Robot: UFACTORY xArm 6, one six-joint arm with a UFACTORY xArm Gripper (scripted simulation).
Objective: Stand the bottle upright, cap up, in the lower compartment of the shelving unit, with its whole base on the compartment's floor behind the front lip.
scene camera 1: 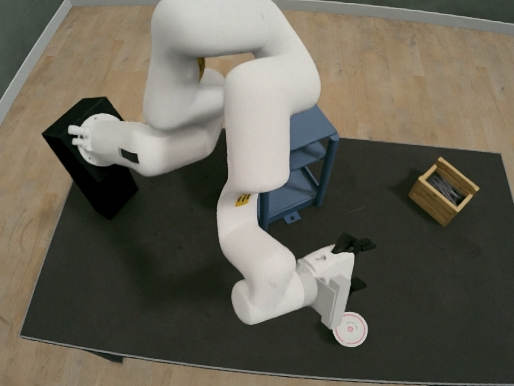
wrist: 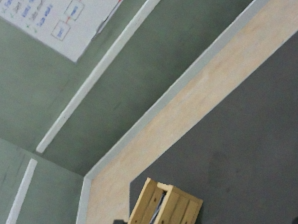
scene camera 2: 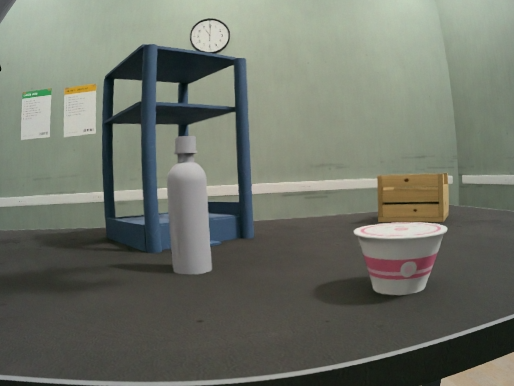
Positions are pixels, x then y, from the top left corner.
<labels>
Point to a wooden crate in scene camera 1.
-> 459, 188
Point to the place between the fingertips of the gripper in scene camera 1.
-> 366, 262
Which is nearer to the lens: the bottle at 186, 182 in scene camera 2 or the wooden crate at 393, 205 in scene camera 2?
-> The bottle.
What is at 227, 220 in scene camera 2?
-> A shelving unit.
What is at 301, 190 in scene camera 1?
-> A shelving unit.
</labels>
